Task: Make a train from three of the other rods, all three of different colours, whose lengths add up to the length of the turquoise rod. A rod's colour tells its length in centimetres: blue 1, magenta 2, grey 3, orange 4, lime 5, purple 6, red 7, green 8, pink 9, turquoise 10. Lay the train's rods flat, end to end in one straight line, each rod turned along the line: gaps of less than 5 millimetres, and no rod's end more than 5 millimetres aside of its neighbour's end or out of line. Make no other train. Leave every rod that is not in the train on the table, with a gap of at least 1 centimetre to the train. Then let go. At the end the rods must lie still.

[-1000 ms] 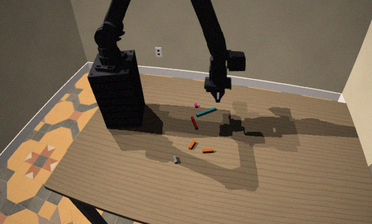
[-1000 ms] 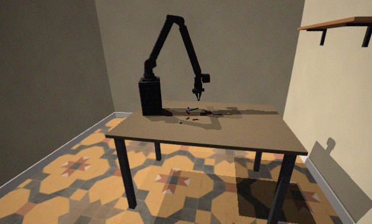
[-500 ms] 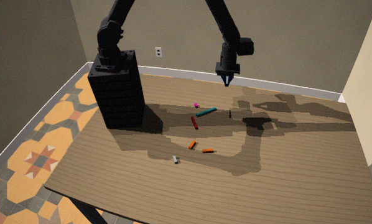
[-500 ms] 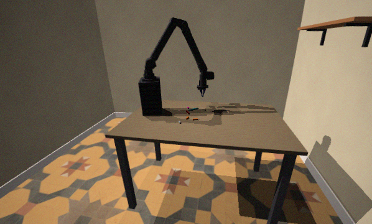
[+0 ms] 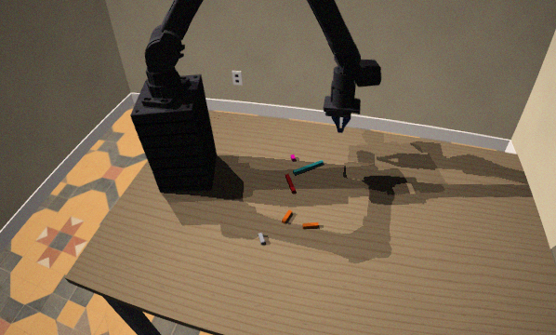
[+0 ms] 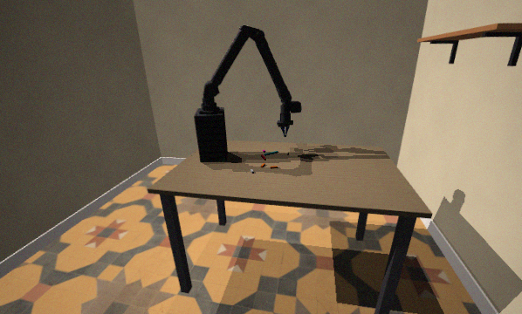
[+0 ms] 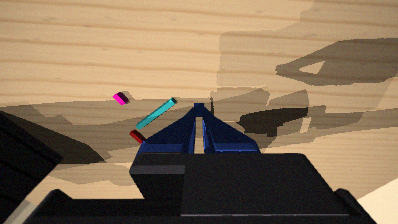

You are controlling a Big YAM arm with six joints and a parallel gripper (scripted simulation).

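Right now the turquoise rod is 10 cm below my hand, 8 cm behind it and 7 cm to the right of it. Round my hand: magenta rod (13 cm behind, 10 cm below, 4 cm to the right); then red rod (15 cm to the right, 12 cm behind, 10 cm below); then blue rod (1 cm below).
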